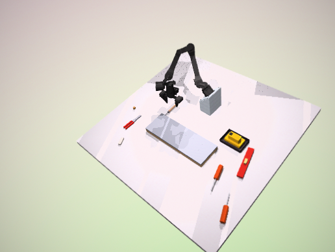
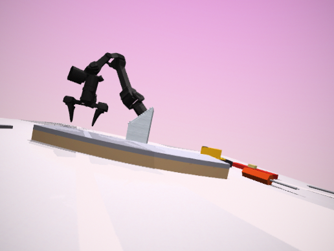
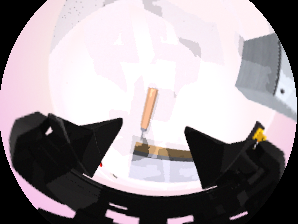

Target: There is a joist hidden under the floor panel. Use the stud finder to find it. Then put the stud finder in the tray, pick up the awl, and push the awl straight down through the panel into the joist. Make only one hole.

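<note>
Right now the awl is 5 cm below my gripper tip, 3 cm ahead of it and 1 cm to the right of it. The rest, counted from my gripper tip: stud finder (53 cm to the left, 9 cm behind, 1 cm below); small tan block (25 cm to the right, 20 cm ahead, 5 cm below); small white piece (47 cm ahead, 5 cm to the right, 5 cm below).
</note>
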